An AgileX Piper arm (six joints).
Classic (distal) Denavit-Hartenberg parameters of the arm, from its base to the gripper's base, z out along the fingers. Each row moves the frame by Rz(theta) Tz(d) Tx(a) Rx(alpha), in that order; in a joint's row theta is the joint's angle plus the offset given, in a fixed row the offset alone. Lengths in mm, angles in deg.
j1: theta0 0, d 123, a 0, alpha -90
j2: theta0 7.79, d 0, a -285.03, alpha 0
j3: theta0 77.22, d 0, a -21.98, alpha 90
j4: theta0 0, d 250.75, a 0, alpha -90
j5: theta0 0, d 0, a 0, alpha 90
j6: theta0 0, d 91, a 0, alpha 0
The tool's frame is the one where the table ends.
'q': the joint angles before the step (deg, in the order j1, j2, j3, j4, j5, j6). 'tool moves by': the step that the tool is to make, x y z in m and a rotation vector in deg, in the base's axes. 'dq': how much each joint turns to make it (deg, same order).
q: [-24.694, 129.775, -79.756, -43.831, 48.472, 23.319]
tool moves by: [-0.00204, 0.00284, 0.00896, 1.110, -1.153, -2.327]
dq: [0.000, -1.604, 0.344, 2.692, 0.917, 0.001]
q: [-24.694, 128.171, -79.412, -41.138, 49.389, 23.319]
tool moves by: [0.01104, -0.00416, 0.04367, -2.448, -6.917, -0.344]
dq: [-0.001, -4.641, -2.808, 0.917, 0.000, -0.287]
